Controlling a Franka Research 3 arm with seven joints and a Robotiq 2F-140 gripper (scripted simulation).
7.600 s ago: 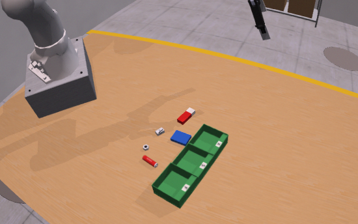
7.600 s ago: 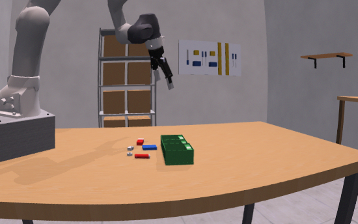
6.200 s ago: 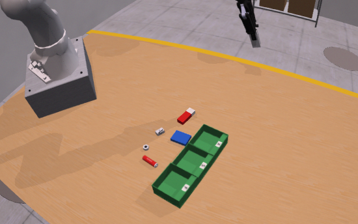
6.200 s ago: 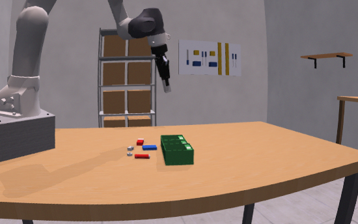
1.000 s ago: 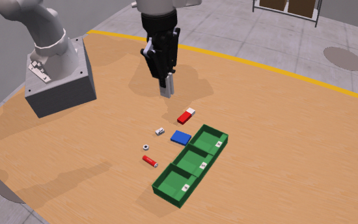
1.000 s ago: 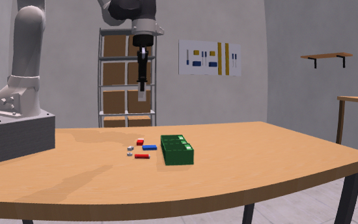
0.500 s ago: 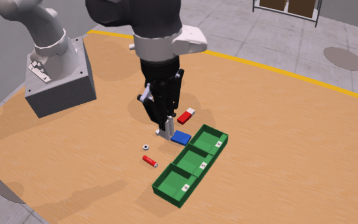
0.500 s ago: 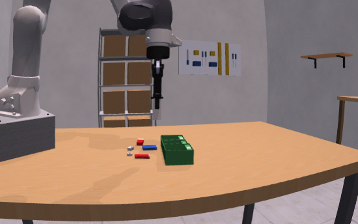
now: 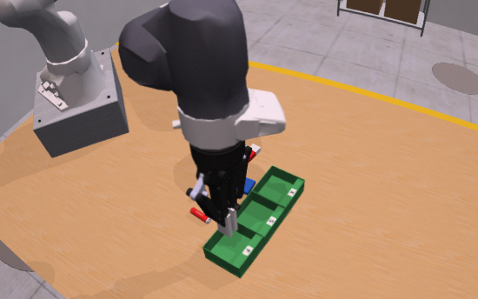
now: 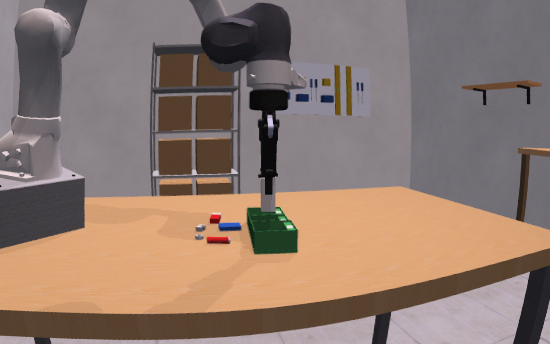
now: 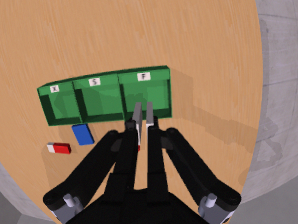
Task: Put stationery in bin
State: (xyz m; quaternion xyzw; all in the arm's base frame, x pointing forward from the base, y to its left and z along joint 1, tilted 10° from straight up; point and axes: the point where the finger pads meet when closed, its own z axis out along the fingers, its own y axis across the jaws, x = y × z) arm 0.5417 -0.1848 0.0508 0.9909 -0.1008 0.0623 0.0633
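The green three-compartment bin lies 20 mm ahead of my hand, 80 mm to the left of it and 90 mm below it. Also, from my hand: flat blue block (50 mm behind, 160 mm to the left, 100 mm below); then red cylinder (90 mm behind, 40 mm to the left, 100 mm below); then metal nut (130 mm behind, 90 mm to the left, 100 mm below).
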